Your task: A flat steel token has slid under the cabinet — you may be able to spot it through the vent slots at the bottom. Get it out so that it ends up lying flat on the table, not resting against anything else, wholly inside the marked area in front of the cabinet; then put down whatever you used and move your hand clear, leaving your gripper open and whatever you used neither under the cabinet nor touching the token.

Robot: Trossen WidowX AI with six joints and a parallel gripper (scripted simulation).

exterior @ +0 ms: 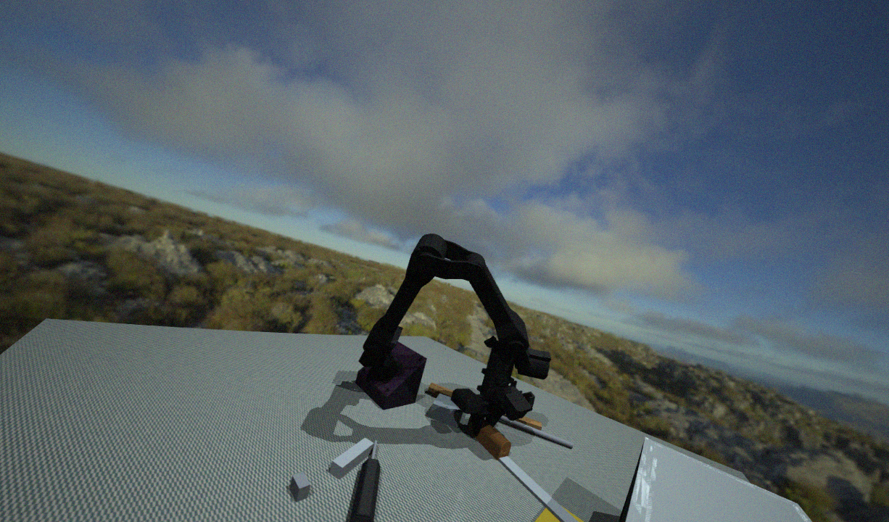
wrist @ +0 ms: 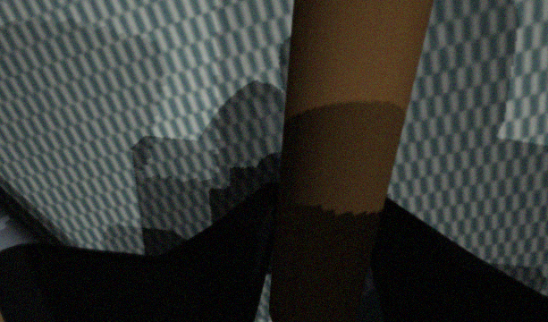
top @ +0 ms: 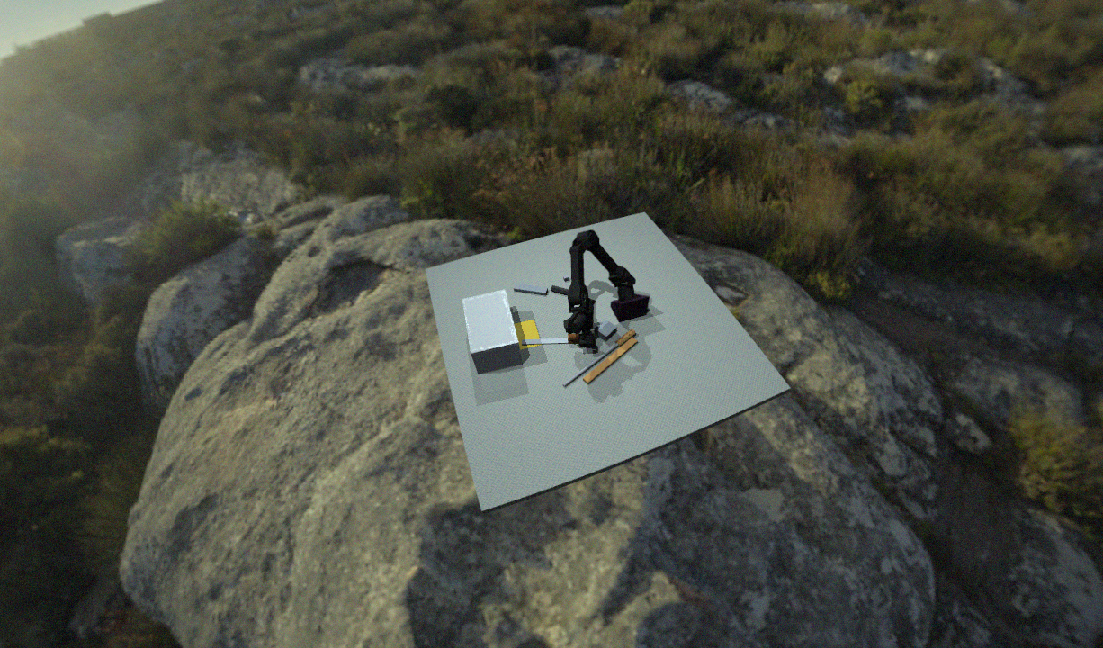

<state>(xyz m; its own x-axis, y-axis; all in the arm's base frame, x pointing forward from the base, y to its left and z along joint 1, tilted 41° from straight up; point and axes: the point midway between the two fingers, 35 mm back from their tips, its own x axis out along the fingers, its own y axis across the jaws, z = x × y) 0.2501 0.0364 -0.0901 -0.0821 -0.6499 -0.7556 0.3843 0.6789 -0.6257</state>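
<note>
My gripper tip is now 100 mm past the grey block and 10 mm below it. From my gripper tip the other things lie so: grey bar (280 mm to the right, 90 mm behind); small grey cube (380 mm to the right, 80 mm behind); wooden stick (140 mm to the left, 50 mm behind).
</note>
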